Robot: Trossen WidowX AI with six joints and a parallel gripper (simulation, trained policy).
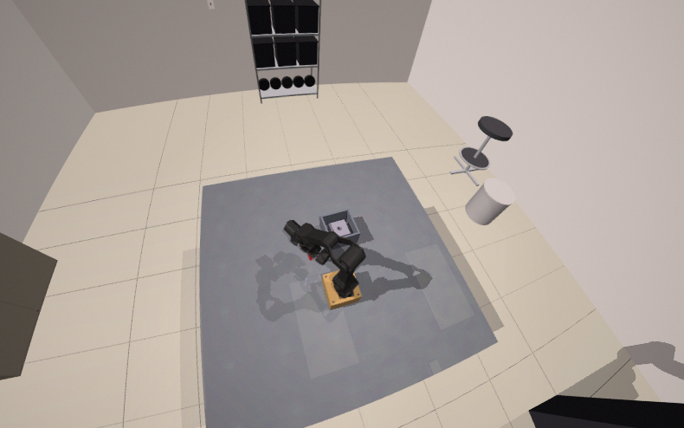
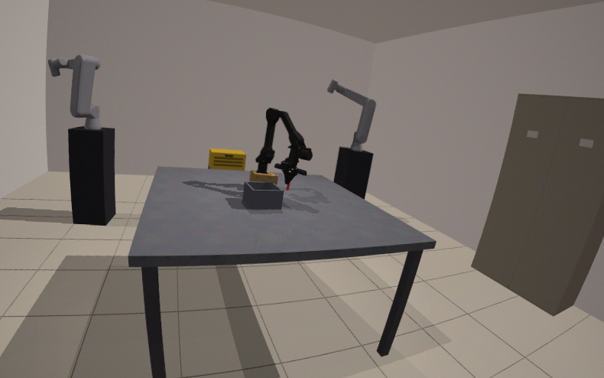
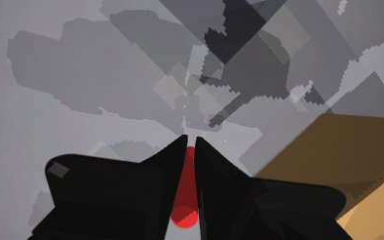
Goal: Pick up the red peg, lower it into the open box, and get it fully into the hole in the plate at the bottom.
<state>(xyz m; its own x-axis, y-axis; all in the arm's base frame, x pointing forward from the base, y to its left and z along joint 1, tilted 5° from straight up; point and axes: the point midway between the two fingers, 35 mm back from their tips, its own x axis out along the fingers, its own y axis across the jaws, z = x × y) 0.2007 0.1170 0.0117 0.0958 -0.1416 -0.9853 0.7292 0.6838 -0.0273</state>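
My gripper tip is now 130 mm short of the pale plate, 150 mm to the left of it and 40 mm above it. The rest, counted from my gripper tip: grey box (130 mm ahead, 150 mm to the right, 60 mm below); then red peg (20 mm behind, 20 mm to the left).
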